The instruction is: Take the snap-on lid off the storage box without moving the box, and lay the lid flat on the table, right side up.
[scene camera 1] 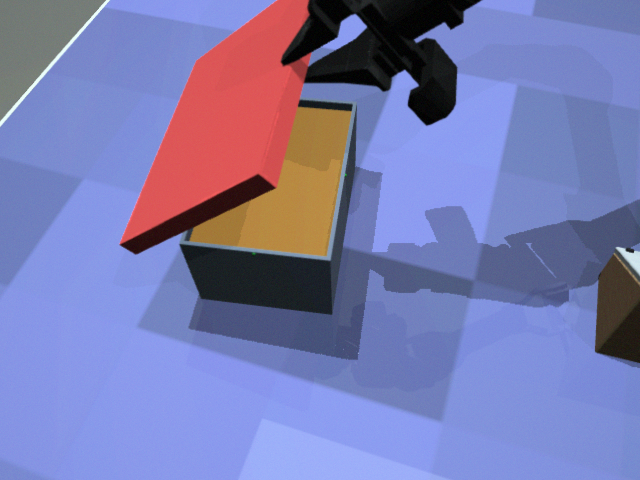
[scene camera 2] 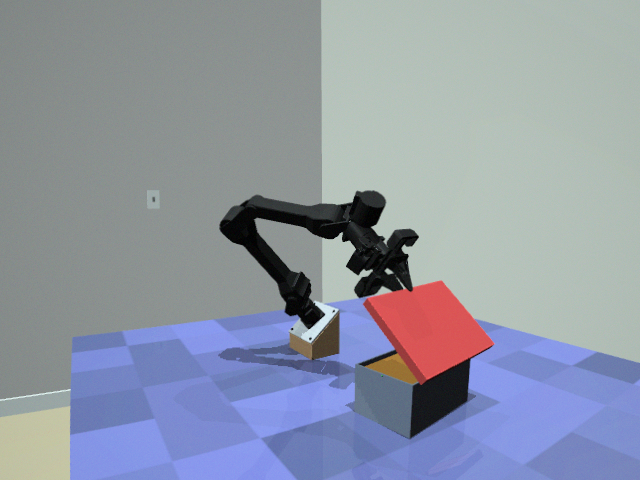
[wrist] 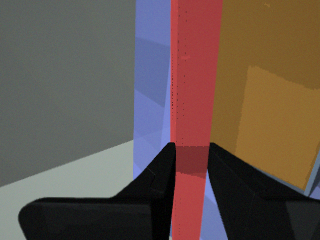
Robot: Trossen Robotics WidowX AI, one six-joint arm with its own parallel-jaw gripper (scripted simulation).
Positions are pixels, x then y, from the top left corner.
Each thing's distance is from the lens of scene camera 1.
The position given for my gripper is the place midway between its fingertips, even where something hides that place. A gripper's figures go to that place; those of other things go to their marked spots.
my gripper (scene camera 1: 291, 69): 51 cm
red lid (scene camera 1: 225, 145): 49 cm
